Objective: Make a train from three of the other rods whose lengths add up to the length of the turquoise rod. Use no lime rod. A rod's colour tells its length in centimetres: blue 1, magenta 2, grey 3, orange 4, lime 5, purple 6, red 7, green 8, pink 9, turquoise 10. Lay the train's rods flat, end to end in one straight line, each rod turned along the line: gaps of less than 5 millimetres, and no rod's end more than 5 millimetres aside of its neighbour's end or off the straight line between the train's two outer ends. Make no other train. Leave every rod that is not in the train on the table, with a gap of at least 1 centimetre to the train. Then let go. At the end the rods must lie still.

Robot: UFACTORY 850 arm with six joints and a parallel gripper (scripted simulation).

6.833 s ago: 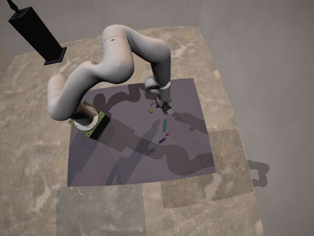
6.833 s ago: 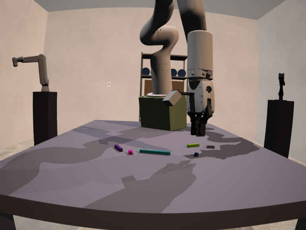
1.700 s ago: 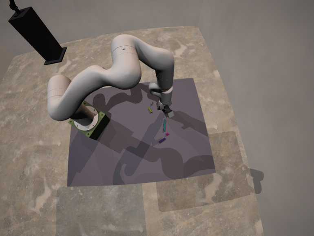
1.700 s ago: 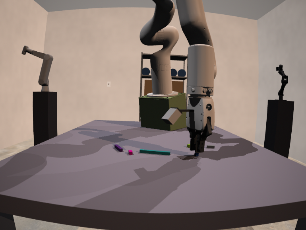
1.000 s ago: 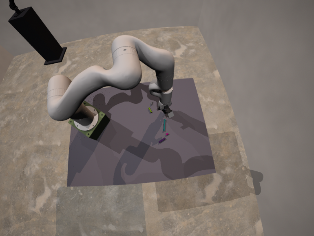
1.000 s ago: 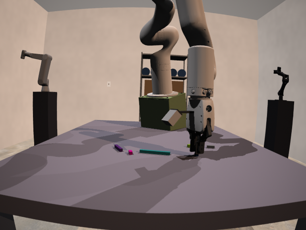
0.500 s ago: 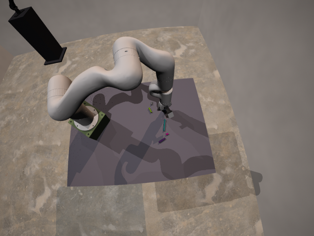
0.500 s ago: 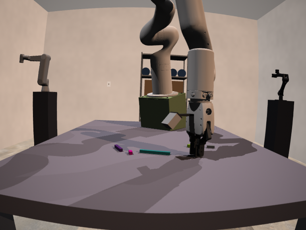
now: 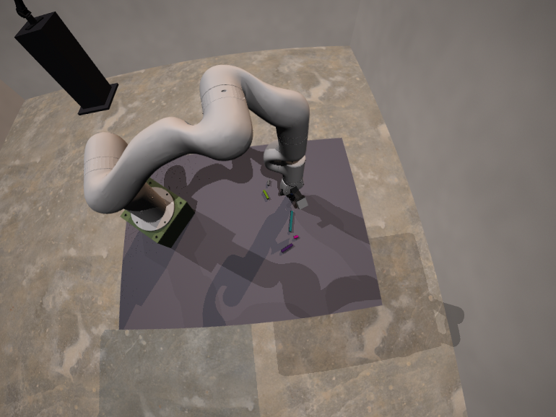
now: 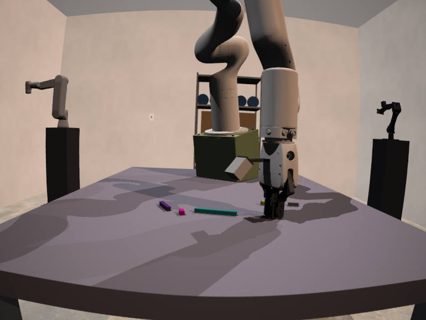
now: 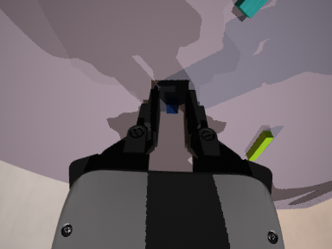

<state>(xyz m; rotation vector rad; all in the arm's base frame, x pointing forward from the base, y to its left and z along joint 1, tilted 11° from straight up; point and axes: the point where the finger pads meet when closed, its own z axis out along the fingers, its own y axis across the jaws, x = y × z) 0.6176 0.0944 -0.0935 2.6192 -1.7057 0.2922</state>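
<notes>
Now: hand 2 cm above the blue rod. Also, from my hand: grey rod (11 cm behind, 8 cm to the left, 2 cm below); turquoise rod (1 cm behind, 14 cm to the right, 2 cm below); lime rod (12 cm behind, 1 cm to the left, 2 cm below).
</notes>
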